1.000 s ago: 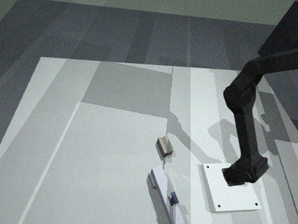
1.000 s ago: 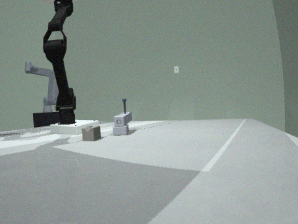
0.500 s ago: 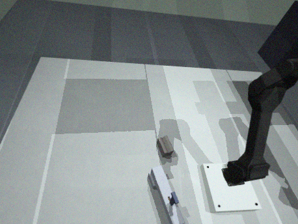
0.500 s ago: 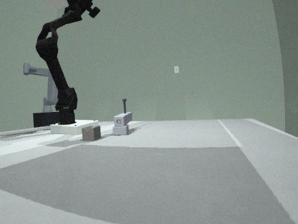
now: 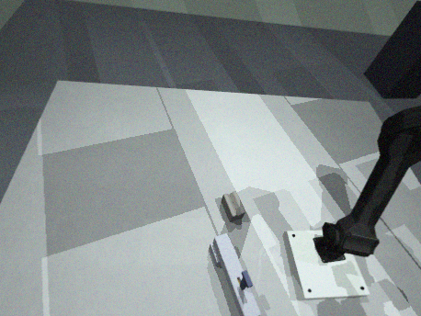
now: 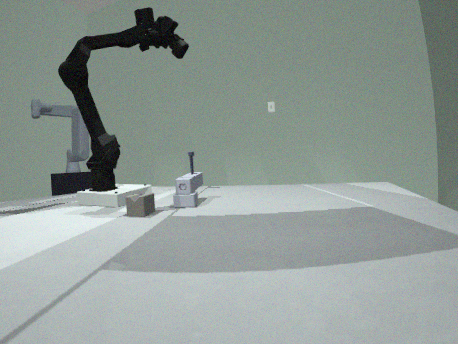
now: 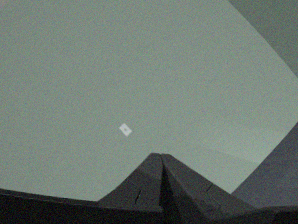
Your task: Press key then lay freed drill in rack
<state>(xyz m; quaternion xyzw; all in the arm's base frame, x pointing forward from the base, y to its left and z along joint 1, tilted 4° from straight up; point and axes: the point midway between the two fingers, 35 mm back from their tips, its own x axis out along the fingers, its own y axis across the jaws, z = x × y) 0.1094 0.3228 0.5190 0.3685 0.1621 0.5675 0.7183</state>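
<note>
The blue key lies 49 cm below my gripper tip, 26 cm to the right of it and 13 cm ahead of it. Round my gripper tip: housing (54 cm below, 29 cm to the right, 14 cm ahead); drill (53 cm below, 31 cm to the right, 14 cm ahead); rack (57 cm below, 47 cm to the right, 9 cm ahead).
</note>
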